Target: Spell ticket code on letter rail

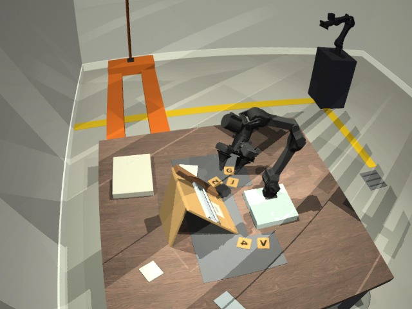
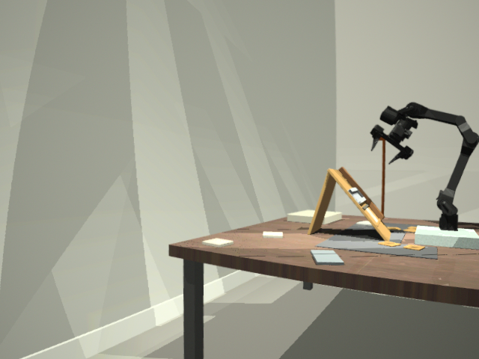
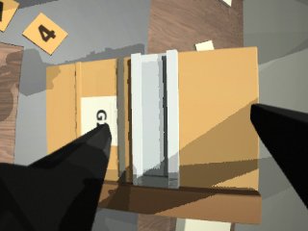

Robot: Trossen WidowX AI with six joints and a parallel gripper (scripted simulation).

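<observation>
The white card is 11 cm ahead of my gripper tip, 34 cm to the right of it and 32 cm below it. Round my gripper tip: grey-blue pad 6 cm ahead, 46 cm to the left, 32 cm below; grey mat 6 cm behind, 6 cm to the right, 32 cm below; white ticket 3 cm ahead, 23 cm below.
</observation>
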